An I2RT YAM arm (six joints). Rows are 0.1 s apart.
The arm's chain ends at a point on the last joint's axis. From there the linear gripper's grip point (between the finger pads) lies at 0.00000 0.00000 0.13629 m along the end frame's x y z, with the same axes.
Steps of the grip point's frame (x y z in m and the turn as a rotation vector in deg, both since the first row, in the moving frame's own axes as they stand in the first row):
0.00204, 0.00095, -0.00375, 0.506, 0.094, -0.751
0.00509, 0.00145, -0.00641, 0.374, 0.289, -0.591
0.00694, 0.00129, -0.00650, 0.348, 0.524, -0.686
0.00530, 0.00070, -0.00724, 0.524, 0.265, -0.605
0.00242, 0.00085, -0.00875, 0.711, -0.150, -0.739
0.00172, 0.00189, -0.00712, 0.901, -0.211, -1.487
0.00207, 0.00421, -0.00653, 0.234, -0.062, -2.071
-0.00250, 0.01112, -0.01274, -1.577, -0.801, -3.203
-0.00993, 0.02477, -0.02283, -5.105, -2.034, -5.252
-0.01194, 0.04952, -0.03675, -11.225, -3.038, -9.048
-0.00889, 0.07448, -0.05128, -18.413, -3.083, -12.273
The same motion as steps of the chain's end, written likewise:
0.00182, 0.00216, -0.00374, 0.506, 0.094, -0.751
0.00441, 0.00234, -0.00641, 0.374, 0.289, -0.591
0.00570, 0.00213, -0.00649, 0.348, 0.524, -0.686
0.00468, 0.00195, -0.00723, 0.524, 0.265, -0.605
0.00279, 0.00254, -0.00874, 0.711, -0.150, -0.739
0.00225, 0.00403, -0.00710, 0.901, -0.211, -1.487
0.00223, 0.00476, -0.00653, 0.234, -0.062, -2.071
-0.00070, 0.00732, -0.01268, -1.577, -0.801, -3.203
-0.00566, 0.01244, -0.02220, -5.105, -2.034, -5.252
-0.00689, 0.02254, -0.03396, -11.225, -3.038, -9.048
-0.00637, 0.03101, -0.04414, -18.413, -3.083, -12.273

